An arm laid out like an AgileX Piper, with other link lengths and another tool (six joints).
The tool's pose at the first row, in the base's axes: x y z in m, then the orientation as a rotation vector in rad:
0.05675 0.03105 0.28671 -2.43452 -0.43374 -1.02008
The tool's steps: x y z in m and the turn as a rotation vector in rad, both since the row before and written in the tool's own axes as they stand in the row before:
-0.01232 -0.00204 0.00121 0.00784 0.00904 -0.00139
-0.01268 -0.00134 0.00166 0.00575 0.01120 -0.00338
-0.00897 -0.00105 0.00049 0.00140 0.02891 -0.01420
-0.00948 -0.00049 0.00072 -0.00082 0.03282 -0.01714
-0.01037 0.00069 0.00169 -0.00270 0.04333 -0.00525
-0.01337 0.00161 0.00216 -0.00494 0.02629 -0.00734
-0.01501 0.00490 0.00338 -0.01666 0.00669 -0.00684
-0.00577 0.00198 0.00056 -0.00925 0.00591 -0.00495
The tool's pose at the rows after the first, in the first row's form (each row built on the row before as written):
0.04822 0.03208 0.27757 -2.42209 -0.43565 -1.02769
0.04010 0.03277 0.26762 -2.41018 -0.43844 -1.03955
0.03398 0.03301 0.26097 -2.39102 -0.44675 -1.07846
0.02815 0.03289 0.25345 -2.37071 -0.45628 -1.12393
0.02324 0.03227 0.24416 -2.34388 -0.44650 -1.17654
0.01771 0.03112 0.23175 -2.33007 -0.44394 -1.21173
0.01401 0.02788 0.21637 -2.33965 -0.44148 -1.23057
0.01217 0.02611 0.21080 -2.34341 -0.44077 -1.24405

